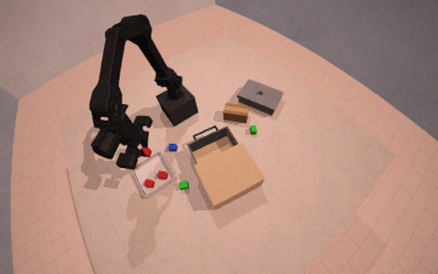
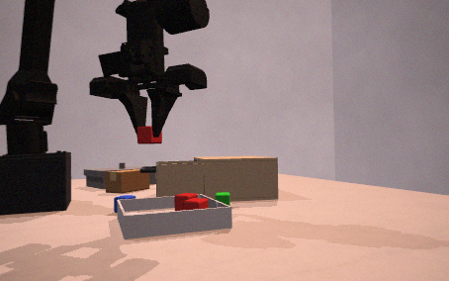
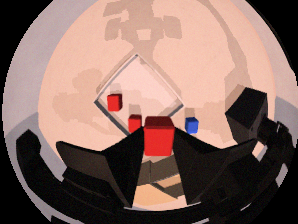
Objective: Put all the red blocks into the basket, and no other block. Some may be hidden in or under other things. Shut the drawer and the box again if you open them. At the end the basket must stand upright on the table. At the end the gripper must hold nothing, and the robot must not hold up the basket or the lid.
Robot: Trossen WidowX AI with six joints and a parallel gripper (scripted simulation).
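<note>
Right now the grey basket is 20 mm ahead of my hand, 30 mm to the right of it and 150 mm below it. The rest, counted from my hand: tan drawer cabinet: 200 mm ahead, 190 mm to the left, 120 mm below; then blue block: 20 mm behind, 100 mm to the left, 150 mm below; then drawer: 130 mm ahead, 210 mm to the left, 120 mm below.
</note>
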